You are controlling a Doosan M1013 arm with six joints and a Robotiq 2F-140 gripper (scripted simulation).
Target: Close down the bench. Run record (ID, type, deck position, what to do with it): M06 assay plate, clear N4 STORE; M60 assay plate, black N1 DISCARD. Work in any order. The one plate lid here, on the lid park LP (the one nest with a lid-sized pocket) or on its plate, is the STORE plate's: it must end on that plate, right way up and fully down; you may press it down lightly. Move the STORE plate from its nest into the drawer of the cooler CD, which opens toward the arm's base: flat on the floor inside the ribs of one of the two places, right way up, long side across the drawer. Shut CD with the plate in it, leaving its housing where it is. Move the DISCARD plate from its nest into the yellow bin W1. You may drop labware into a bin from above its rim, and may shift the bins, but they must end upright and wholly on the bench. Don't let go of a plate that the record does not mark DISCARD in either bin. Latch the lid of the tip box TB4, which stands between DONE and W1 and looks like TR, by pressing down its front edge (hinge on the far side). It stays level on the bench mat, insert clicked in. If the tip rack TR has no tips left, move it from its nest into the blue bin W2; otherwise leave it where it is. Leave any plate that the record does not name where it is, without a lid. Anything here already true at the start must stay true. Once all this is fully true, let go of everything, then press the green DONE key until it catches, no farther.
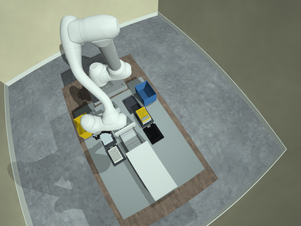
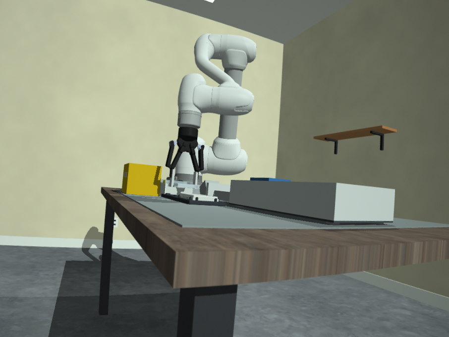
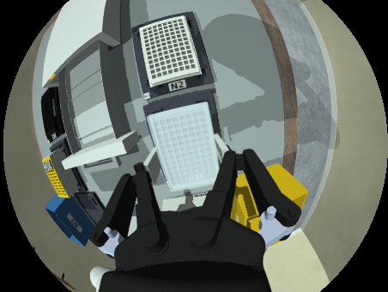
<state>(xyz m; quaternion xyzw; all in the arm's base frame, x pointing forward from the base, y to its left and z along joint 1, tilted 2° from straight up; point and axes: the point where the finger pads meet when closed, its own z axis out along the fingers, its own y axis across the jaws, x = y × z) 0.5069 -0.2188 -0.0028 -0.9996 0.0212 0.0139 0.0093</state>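
Now: the dark nest N4 6 cm below my hand. From my hand the other things lie so: tip box lid: 17 cm behind, 3 cm to the left, 1 cm below; tip box TB4: 17 cm behind, 3 cm to the left, 3 cm below; plate lid: 2 cm below.
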